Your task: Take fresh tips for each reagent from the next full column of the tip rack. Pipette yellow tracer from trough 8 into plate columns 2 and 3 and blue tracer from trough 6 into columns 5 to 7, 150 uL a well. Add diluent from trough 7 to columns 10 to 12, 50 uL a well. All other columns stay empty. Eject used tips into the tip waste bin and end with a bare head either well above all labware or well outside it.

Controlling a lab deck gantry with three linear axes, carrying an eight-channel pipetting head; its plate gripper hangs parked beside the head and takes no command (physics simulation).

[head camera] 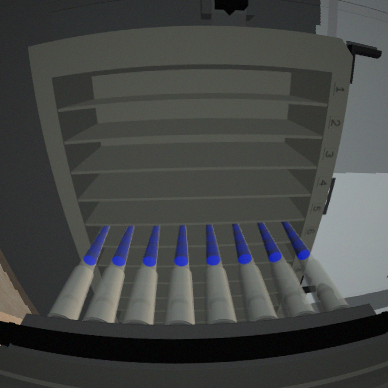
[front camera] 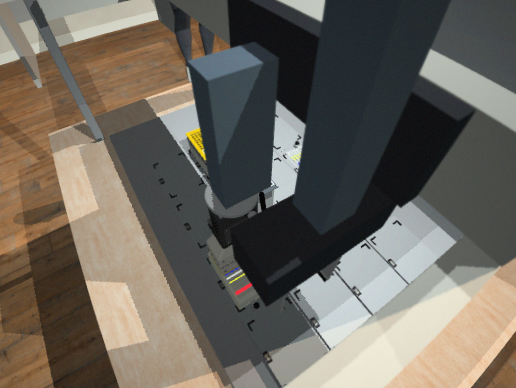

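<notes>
The pipetting head (front camera: 232,220) is low over the reagent reservoir (front camera: 246,300) (head camera: 185,47). In the head view, eight mounted tips (head camera: 181,245) hold blue liquid; their lower ends are by the wall between troughs 5 and 6, and whether they dip into liquid I cannot tell. Blue (front camera: 232,272), yellow (front camera: 237,280) and red (front camera: 243,289) strips show in the reservoir. Part of the well plate (front camera: 294,156) shows yellow wells and a trace of blue. The yellow tip rack (front camera: 195,143) is partly hidden. The waste bin is largely hidden. The parked plate gripper's fingers are mostly hidden beneath its black body; their opening is unclear.
A tall blue-grey column (front camera: 240,125) stands above the head, and a second column (front camera: 360,115) rises from the gripper's black body. Both block much of the front view. Slot marks and small clips lie on the deck (front camera: 410,240). Wooden edging (front camera: 120,280) runs along the left.
</notes>
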